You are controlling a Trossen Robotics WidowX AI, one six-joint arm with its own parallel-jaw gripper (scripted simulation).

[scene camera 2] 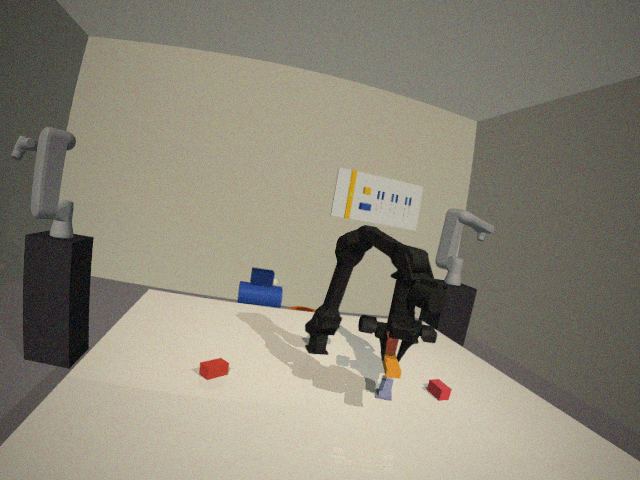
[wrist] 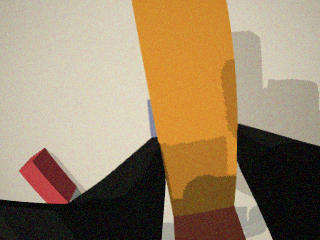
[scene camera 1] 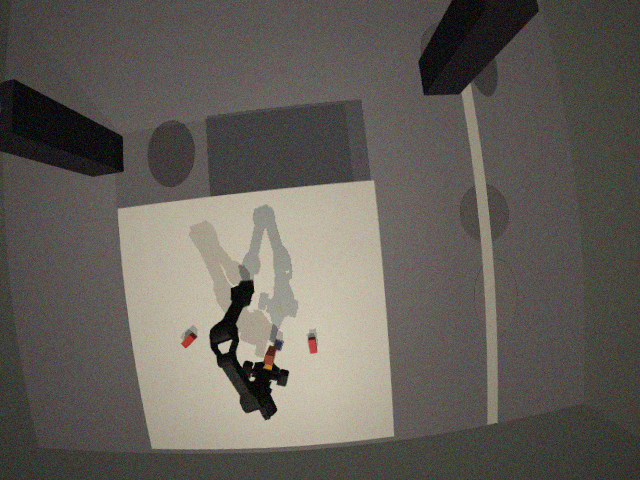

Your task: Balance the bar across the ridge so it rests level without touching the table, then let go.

My gripper holds an orange bar.
My gripper shows as well in the wrist view and in scene camera 1.
